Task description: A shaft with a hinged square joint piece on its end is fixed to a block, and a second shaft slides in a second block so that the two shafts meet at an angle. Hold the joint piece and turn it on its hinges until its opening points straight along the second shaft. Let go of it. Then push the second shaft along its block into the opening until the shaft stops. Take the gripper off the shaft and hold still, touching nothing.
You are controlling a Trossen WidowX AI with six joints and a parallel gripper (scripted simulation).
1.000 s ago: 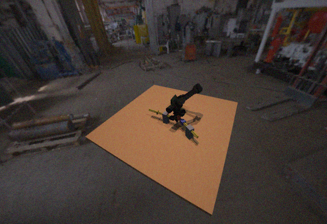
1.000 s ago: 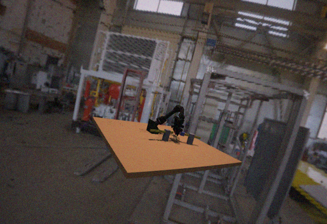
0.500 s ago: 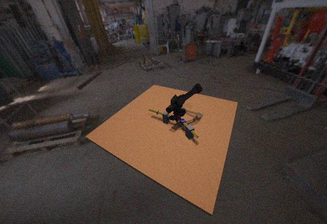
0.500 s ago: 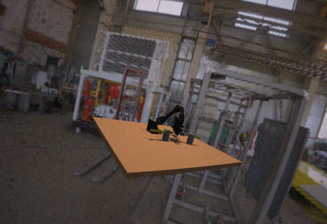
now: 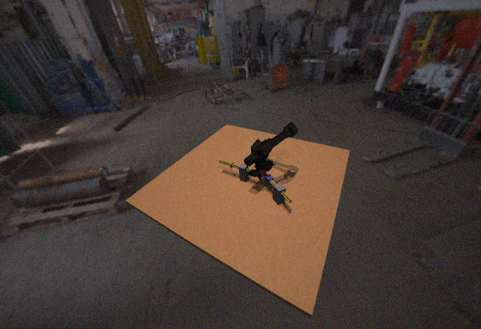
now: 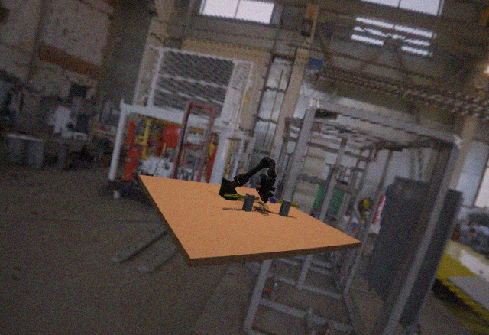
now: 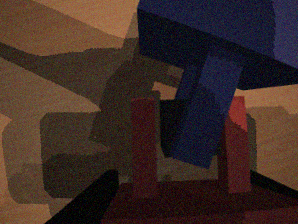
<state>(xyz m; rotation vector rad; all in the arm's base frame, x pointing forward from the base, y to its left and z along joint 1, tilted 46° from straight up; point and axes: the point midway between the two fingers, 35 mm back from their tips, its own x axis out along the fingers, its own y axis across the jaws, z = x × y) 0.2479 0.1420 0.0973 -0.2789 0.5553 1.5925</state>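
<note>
Now: the red joint piece 4 cm above my gripper tip and 1 cm to the right of it.
</note>
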